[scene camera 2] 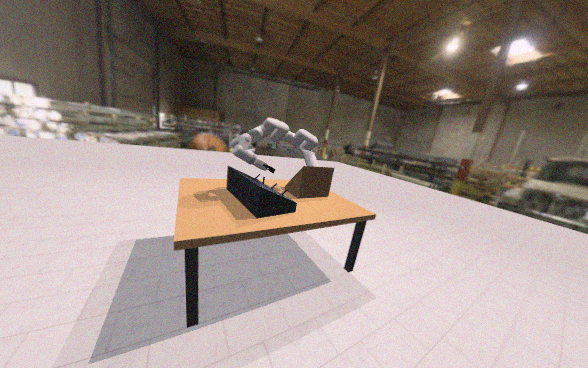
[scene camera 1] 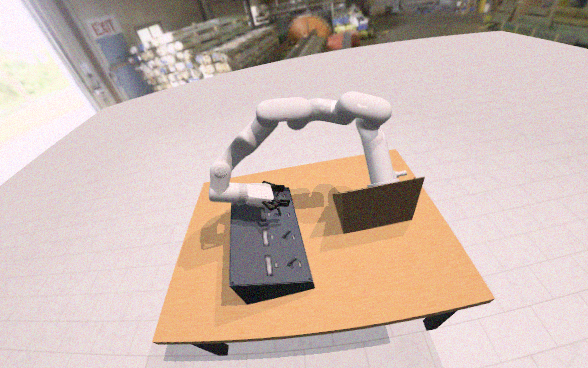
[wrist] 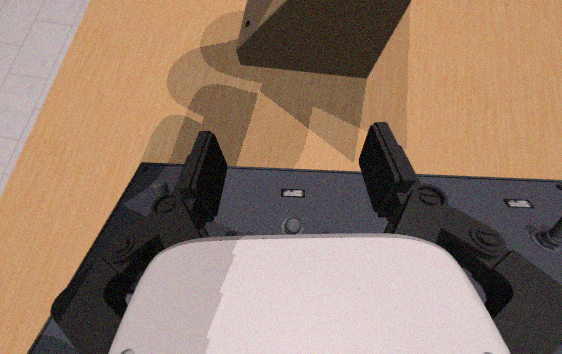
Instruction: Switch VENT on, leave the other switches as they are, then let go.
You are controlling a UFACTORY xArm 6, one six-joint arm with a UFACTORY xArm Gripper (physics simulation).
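Places are measured from the arm's base along level axes (x ahead, y left, z up), in millimetres.
Pixels of known places: gripper, fingertip midpoint: (scene camera 2: pixel 270 170) (scene camera 1: pixel 286 195) (wrist: pixel 291 145); arm's base, link origin: (scene camera 2: pixel 315 173) (scene camera 1: pixel 383 184).
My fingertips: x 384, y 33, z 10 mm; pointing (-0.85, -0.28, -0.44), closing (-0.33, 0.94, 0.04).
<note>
Ahead of a thing's pixels: the offset from my fingertips to its top centre. "pt": to the spot under its first point. Level surfaces: height alone.
The dark switch panel (scene camera 1: pixel 245 255) (scene camera 2: pixel 265 202) (wrist: pixel 255 200) slopes on the table and carries several black lever switches. My gripper (scene camera 1: pixel 286 195) (scene camera 2: pixel 270 169) (wrist: pixel 291 145) is open and empty, over the far end of the panel in scene camera 1. In the wrist view, the round tip of one lever {17 mm left, 44 mm ahead, 46 mm down} (wrist: pixel 293 225) shows between the spread fingers, low by the gripper housing, apart from both fingers. An OFF label {pt 9 mm left, 12 mm ahead, 111 mm down} (wrist: pixel 293 193) lies beyond it. Another lever {pt 243 mm left, 19 mm back, 84 mm down} (wrist: pixel 552 236) stands at the right edge. The VENT name is not readable, so I cannot tell which lever is VENT or its position.
A brown upright board (scene camera 1: pixel 380 207) (scene camera 2: pixel 312 182) (wrist: pixel 320 42) stands on the wooden table {185 mm down} (scene camera 1: pixel 380 265) (scene camera 2: pixel 215 225) (wrist: pixel 480 100), between the panel and the arm base. Two more levers (scene camera 1: pixel 286 234) (scene camera 1: pixel 293 262) rise from the nearer part of the panel in scene camera 1.
</note>
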